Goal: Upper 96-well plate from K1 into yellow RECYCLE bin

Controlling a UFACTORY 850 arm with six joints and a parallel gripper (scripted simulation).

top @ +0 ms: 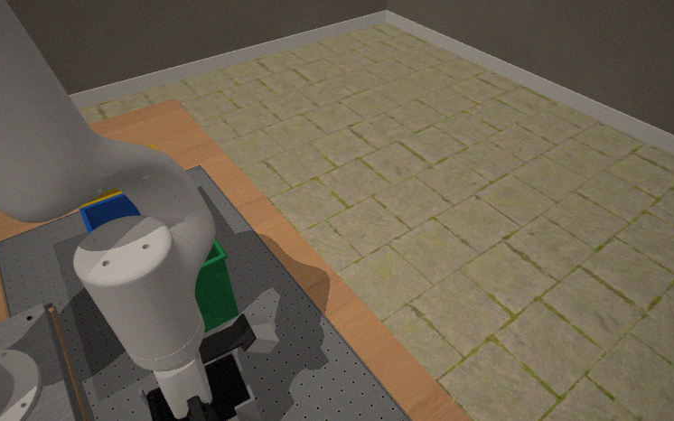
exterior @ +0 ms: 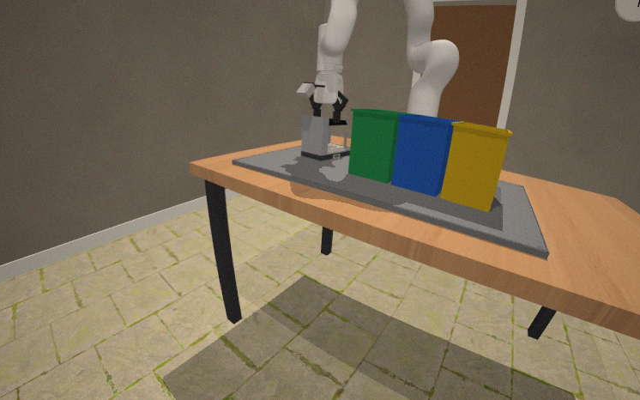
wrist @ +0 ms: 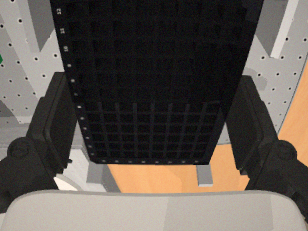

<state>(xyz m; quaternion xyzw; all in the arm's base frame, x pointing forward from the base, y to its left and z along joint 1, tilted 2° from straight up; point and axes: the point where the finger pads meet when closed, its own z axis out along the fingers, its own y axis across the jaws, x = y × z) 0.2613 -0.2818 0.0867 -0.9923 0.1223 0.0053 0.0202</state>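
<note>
My hand is 100 mm above the white plate. Also, from my hand: green bin: 230 mm to the left, 80 mm ahead, 40 mm below; then blue bin: 360 mm to the left, 90 mm ahead, 40 mm below; then black 96-well plate: 10 mm below.
</note>
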